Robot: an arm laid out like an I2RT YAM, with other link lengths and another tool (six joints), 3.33 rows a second.
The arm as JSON. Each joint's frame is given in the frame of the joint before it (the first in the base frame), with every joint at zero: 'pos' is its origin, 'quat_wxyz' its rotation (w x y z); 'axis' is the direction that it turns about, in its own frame. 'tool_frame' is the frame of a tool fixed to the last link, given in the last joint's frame.
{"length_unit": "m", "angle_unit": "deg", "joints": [
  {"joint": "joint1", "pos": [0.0, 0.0, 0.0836], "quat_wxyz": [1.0, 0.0, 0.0, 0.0], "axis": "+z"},
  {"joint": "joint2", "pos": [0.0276, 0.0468, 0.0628], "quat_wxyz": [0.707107, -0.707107, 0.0, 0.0], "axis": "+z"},
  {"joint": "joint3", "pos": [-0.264, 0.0, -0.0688], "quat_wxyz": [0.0, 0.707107, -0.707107, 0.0], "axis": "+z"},
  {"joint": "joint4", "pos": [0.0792, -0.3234, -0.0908], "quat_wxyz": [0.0, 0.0, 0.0, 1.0], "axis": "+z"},
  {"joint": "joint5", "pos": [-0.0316, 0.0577, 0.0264], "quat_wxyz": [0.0, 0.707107, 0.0, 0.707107], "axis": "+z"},
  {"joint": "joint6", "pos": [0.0, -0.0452, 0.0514], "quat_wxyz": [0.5, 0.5, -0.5, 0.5], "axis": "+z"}
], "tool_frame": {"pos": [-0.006, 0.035, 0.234], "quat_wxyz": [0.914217, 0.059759, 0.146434, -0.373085]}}
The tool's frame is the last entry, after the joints.
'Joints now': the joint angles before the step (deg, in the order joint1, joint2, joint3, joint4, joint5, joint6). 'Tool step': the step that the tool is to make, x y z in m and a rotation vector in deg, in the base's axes. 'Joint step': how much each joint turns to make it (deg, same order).
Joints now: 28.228 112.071 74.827 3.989 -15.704 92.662
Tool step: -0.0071 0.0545 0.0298 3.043 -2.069 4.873
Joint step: 3.171 3.187 6.338 0.303 -2.294 0.504
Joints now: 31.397 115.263 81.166 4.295 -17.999 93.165
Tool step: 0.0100 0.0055 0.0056 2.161 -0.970 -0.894
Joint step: 0.129 1.525 0.877 3.140 0.260 1.748
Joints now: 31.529 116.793 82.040 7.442 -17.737 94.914
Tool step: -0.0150 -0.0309 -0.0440 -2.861 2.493 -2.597
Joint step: -0.607 -2.520 -7.983 1.836 2.300 -0.041
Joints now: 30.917 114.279 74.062 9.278 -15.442 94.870
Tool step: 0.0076 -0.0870 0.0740 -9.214 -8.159 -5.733
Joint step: -3.996 -15.822 -6.247 -8.830 7.632 -9.637
